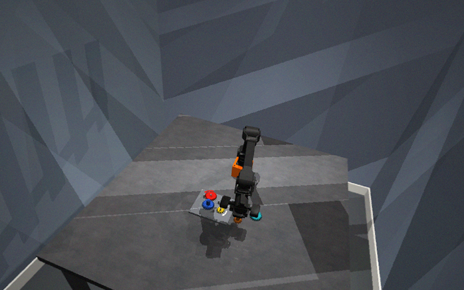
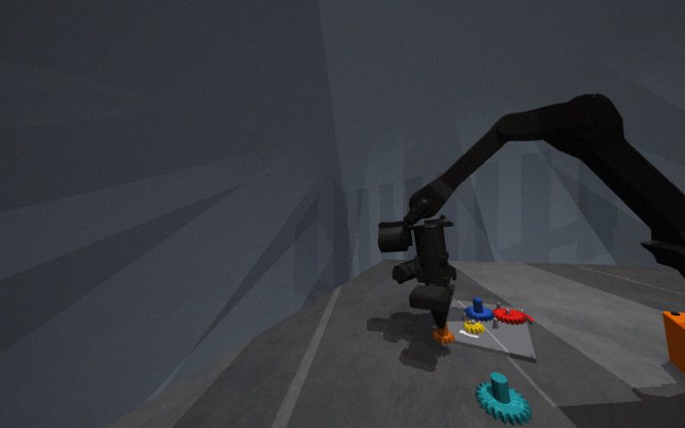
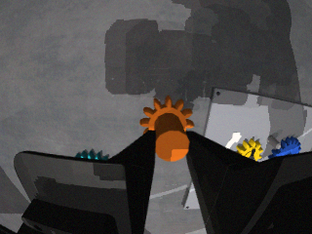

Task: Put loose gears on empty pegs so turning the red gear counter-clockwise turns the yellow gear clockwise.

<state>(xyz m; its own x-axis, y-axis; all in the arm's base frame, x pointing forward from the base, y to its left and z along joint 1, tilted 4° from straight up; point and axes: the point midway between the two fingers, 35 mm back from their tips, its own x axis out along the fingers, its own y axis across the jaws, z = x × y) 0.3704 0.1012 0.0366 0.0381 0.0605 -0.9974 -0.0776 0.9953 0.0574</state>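
The yellow gear is 11 cm to the right of my gripper tip, 5 cm below it and 4 cm behind it. From my gripper tip the other things lie so: teal gear 9 cm behind, 7 cm to the left, 5 cm below; then orange gear 1 cm below; then white arrow 8 cm to the right, 5 cm below, 3 cm behind.
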